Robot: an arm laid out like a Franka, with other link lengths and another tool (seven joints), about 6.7 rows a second.
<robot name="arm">
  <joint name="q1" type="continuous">
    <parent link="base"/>
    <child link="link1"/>
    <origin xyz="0 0 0.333" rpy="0 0 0"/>
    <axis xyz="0 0 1"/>
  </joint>
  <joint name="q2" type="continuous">
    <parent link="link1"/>
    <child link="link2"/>
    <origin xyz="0 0 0" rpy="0 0 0"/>
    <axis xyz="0 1 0"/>
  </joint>
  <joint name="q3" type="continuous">
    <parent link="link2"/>
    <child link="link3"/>
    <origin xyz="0 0 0.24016" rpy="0 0 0"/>
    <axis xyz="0 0 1"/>
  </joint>
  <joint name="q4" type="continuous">
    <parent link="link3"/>
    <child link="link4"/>
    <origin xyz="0.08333 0 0" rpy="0 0 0"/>
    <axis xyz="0 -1 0"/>
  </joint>
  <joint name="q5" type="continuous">
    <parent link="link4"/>
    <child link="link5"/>
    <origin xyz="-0.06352 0 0.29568" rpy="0 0 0"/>
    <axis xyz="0 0 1"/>
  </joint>
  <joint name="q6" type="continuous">
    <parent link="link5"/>
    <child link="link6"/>
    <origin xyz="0 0 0" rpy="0 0 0"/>
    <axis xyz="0 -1 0"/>
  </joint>
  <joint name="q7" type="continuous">
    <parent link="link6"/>
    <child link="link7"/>
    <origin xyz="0.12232 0 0" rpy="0 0 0"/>
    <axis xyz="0 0 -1"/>
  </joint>
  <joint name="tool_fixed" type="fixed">
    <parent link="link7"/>
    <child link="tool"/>
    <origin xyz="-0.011 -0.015 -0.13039" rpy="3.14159 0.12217 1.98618"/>
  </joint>
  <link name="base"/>
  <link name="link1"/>
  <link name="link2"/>
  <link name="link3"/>
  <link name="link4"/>
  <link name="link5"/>
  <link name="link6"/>
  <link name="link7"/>
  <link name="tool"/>
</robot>
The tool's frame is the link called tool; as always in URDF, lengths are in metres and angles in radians. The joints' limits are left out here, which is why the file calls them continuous.
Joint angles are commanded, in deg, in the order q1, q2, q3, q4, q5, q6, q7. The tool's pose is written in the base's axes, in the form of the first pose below.
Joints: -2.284, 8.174, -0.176, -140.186, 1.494, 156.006, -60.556
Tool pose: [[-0.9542 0.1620 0.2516 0.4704], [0.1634 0.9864 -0.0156 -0.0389], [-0.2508 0.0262 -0.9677 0.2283], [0 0 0 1]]
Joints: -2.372, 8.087, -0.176, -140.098, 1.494, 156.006, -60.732
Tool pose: [[-0.9536 0.1604 0.2546 0.4710], [0.1618 0.9867 -0.0157 -0.0396], [-0.2538 0.0262 -0.9669 0.2296], [0 0 0 1]]
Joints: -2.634, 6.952, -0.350, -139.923, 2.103, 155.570, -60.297
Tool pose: [[-0.9454 0.1835 0.2692 0.4725], [0.1861 0.9824 -0.0162 -0.0440], [-0.2674 0.0347 -0.9630 0.2388], [0 0 0 1]]
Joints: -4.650, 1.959, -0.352, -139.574, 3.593, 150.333, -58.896
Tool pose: [[-0.9271 0.2592 0.2708 0.4686], [0.2651 0.9641 -0.0151 -0.0612], [-0.2650 0.0578 -0.9625 0.2684], [0 0 0 1]]
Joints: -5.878, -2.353, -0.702, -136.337, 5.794, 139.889, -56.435
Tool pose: [[-0.9107 0.3466 0.2246 0.4652], [0.3577 0.9338 0.0095 -0.0726], [-0.2065 0.0890 -0.9744 0.2990], [0 0 0 1]]
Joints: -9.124, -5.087, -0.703, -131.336, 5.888, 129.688, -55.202
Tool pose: [[-0.8929 0.4104 0.1853 0.4631], [0.4205 0.9071 0.0171 -0.0960], [-0.1611 0.0932 -0.9825 0.3321], [0 0 0 1]]
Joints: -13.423, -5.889, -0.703, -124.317, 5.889, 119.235, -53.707
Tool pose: [[-0.8598 0.4900 0.1438 0.4600], [0.4980 0.8668 0.0236 -0.1286], [-0.1131 0.0919 -0.9893 0.3656], [0 0 0 1]]
